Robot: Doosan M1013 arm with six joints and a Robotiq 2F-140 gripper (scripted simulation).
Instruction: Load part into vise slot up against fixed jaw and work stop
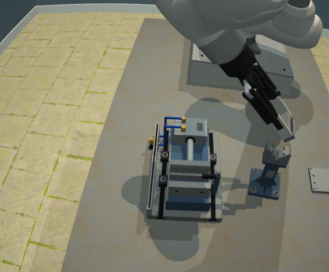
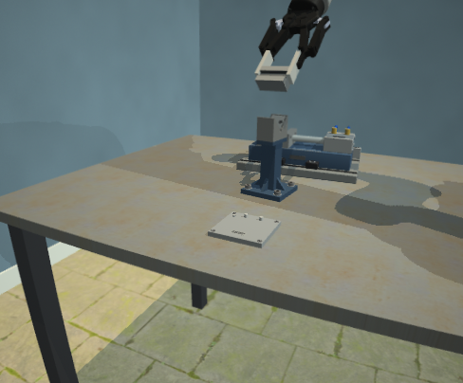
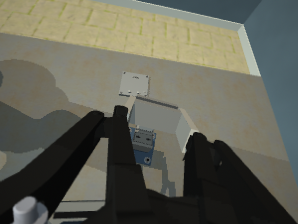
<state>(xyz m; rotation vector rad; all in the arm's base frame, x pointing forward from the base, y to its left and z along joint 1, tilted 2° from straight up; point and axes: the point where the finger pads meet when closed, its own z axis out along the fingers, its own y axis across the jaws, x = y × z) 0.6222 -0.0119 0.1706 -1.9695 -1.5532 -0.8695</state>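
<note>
My gripper is now 2 cm to the right of the part, 2 cm above it and 1 cm short of it. The rest, counted from my hand: work stop (17 cm below, 16 cm to the right, 4 cm ahead); then moving jaw (20 cm to the right, 18 cm below, 1 cm ahead); then blue pedestal (20 cm below, 2 cm to the left).
</note>
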